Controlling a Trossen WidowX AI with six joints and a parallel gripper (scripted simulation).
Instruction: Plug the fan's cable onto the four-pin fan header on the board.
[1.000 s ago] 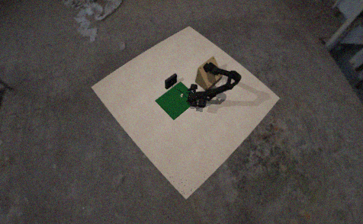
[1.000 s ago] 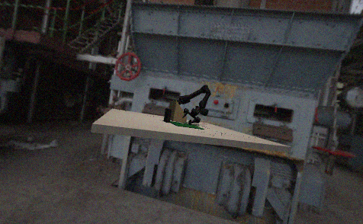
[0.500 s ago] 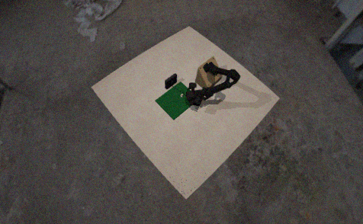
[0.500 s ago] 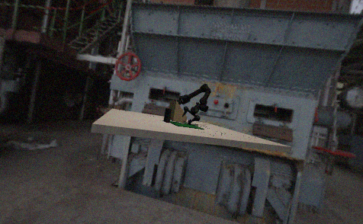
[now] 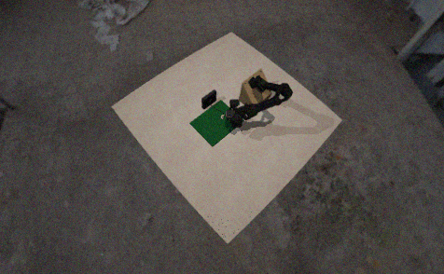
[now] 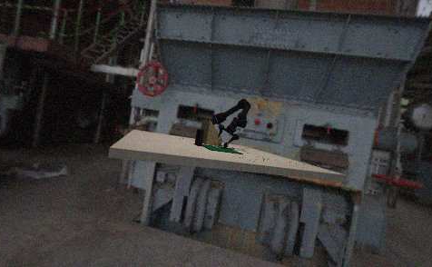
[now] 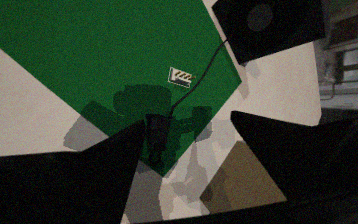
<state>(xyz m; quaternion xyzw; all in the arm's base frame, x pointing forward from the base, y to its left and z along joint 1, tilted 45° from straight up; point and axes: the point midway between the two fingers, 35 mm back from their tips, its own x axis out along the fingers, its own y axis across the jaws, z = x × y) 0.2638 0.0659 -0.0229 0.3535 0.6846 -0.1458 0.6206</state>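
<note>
Now: gripper tip 1 cm short of the black plug, 3 cm to the right of it and 4 cm above it. Also, from my gripper tip: black fan 19 cm to the right; then green board 8 cm ahead, 6 cm to the right, 7 cm below.
</note>
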